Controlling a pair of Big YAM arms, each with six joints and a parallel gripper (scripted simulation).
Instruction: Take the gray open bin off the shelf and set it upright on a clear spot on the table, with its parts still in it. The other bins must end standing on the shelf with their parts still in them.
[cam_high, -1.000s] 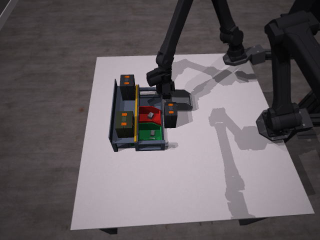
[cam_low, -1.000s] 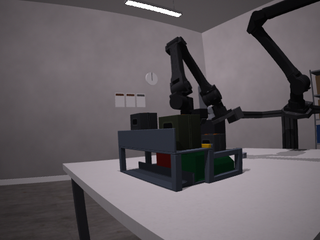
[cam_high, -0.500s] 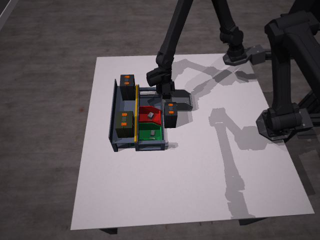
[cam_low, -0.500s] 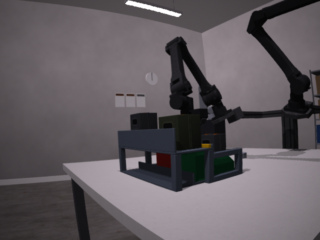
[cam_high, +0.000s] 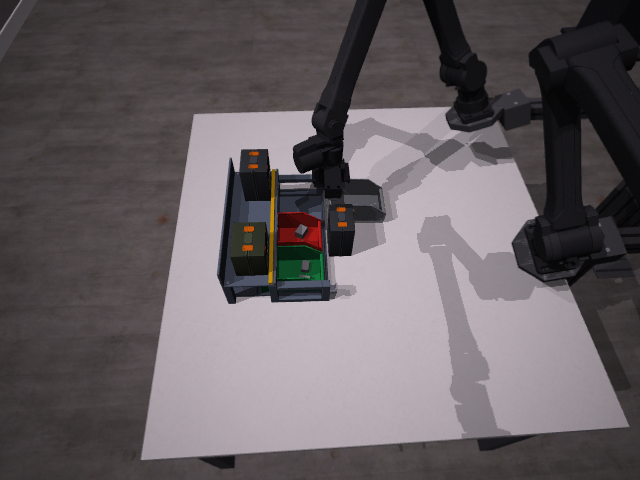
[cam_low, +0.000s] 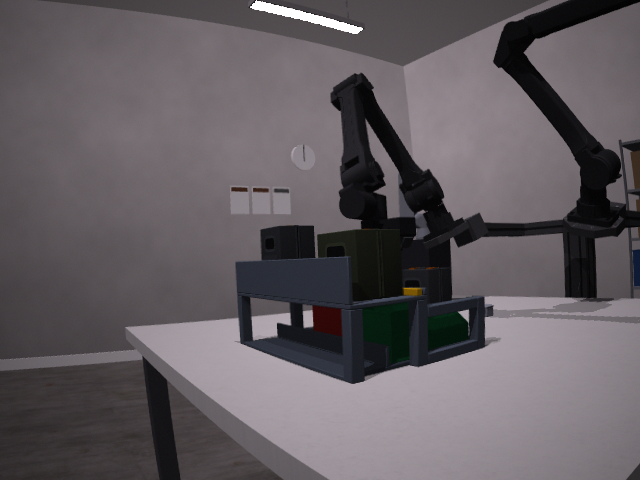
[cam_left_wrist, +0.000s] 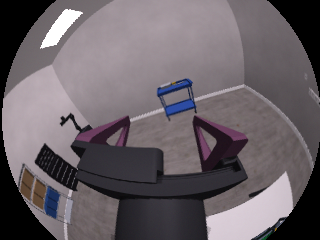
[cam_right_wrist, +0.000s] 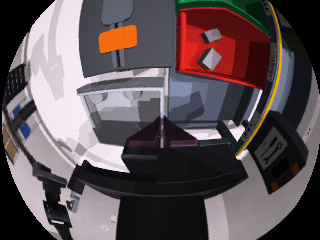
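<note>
The gray bin is 8 cm behind my right hand, 3 cm below it and 1 cm to the left of it. The rest, counted from my right hand: green bin: 21 cm to the left, 14 cm ahead, 5 cm below; red bin: 13 cm ahead, 9 cm to the left, 5 cm below; shelf: 15 cm ahead, 9 cm to the left, 2 cm below.
</note>
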